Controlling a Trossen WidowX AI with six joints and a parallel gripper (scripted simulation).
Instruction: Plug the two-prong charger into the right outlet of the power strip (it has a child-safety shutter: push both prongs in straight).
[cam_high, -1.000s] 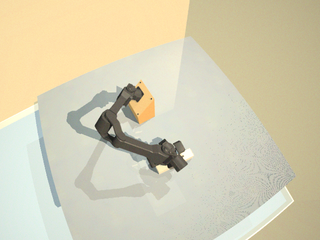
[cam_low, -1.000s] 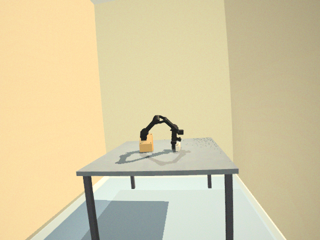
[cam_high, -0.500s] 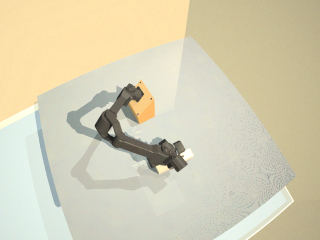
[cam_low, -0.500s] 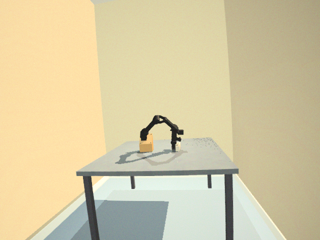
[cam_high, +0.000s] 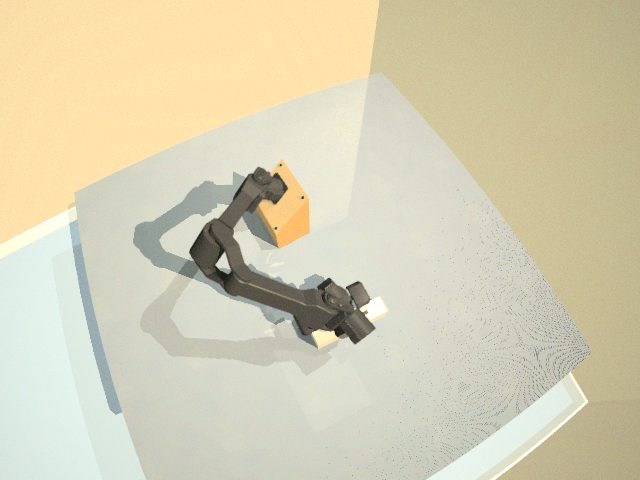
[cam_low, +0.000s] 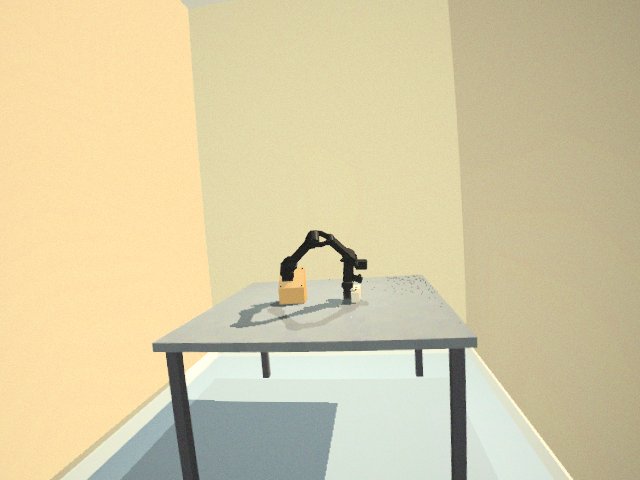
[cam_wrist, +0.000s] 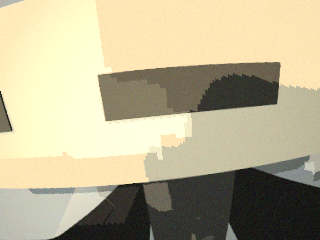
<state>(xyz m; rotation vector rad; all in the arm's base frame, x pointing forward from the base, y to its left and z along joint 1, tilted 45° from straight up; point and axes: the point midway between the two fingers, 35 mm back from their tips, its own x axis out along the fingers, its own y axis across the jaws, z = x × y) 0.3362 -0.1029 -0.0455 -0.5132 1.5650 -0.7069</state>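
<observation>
Now: the dark charger 2 cm ahead of my gripper tip and 1 cm above it.
</observation>
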